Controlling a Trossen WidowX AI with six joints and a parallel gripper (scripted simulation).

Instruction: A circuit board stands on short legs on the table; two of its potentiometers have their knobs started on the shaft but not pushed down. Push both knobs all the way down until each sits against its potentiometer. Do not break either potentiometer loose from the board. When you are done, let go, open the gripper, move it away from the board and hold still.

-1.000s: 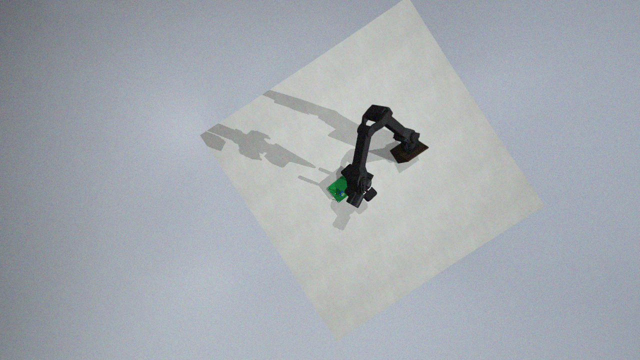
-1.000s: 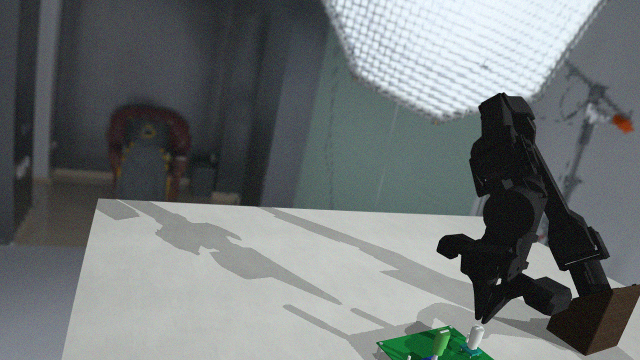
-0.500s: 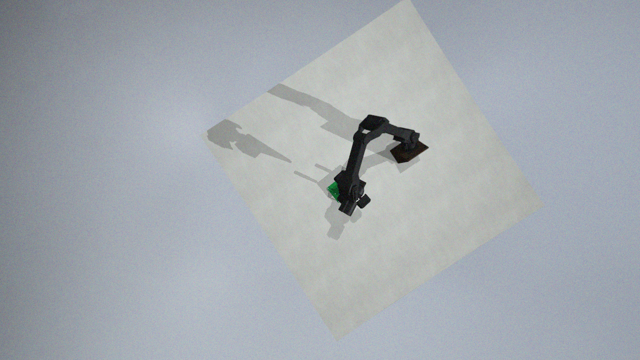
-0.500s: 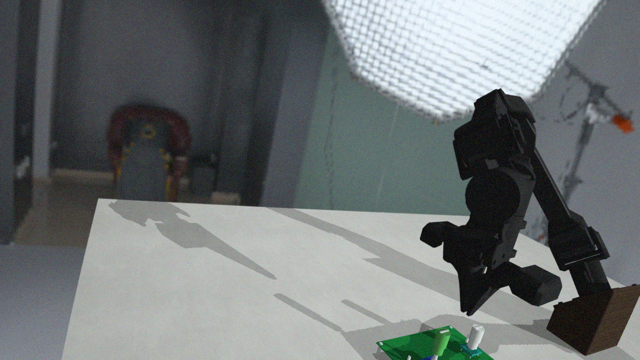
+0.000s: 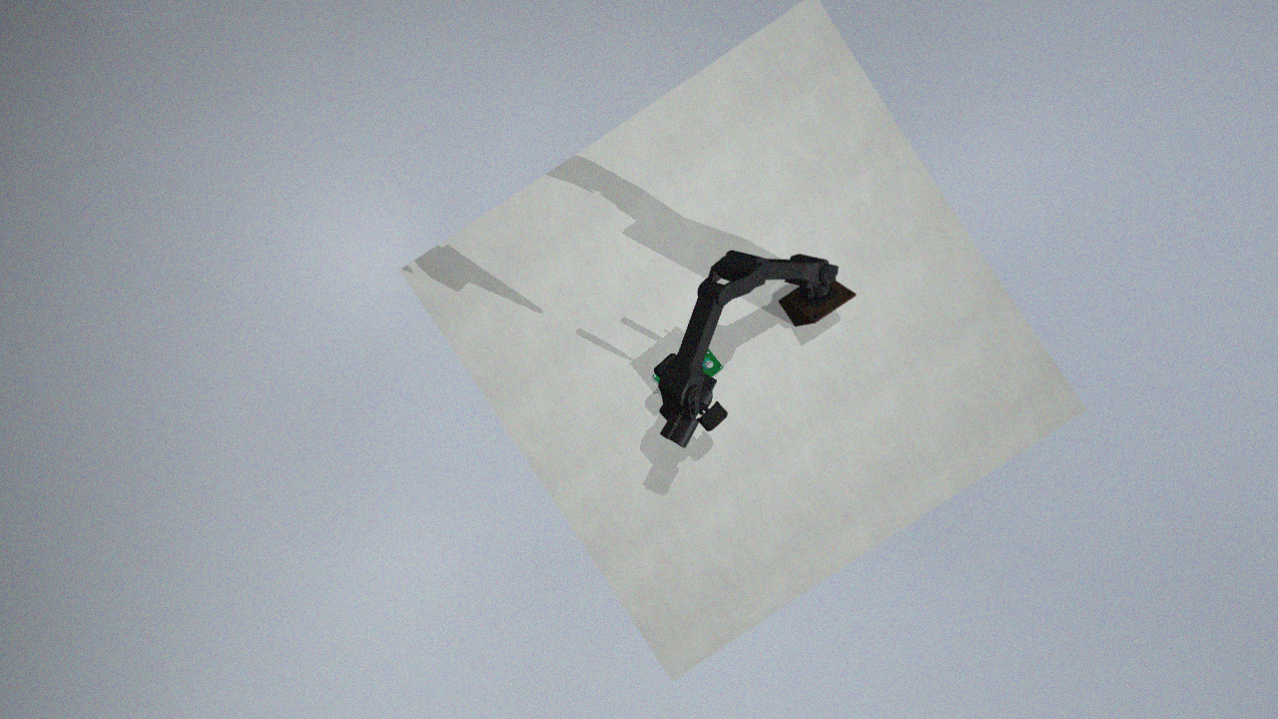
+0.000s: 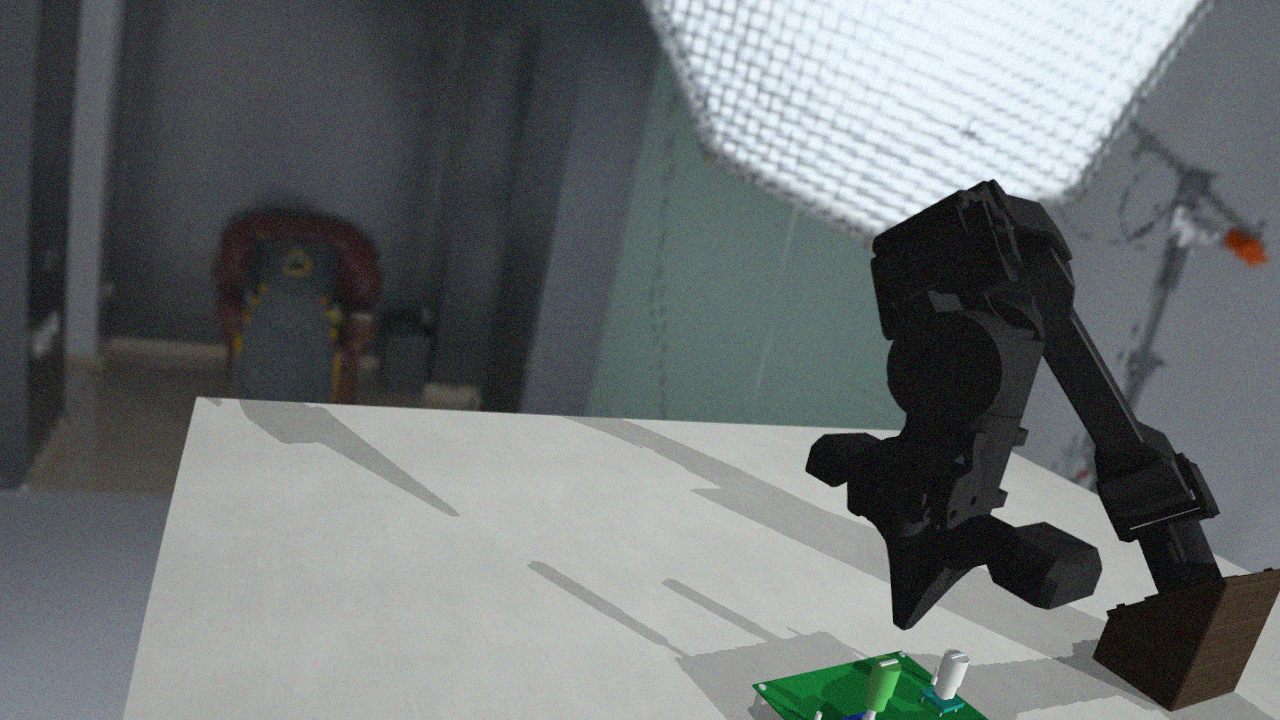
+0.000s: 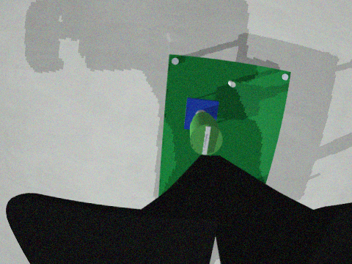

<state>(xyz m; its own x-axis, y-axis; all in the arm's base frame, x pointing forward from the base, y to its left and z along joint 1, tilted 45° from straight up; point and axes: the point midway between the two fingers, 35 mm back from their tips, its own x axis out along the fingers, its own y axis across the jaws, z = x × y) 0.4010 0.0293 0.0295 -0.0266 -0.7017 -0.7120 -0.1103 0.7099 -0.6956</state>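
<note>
My gripper tip is 40 mm above the green knob. From my gripper tip the other things lie so: white knob 90 mm behind, 10 mm to the right, 60 mm below.
</note>
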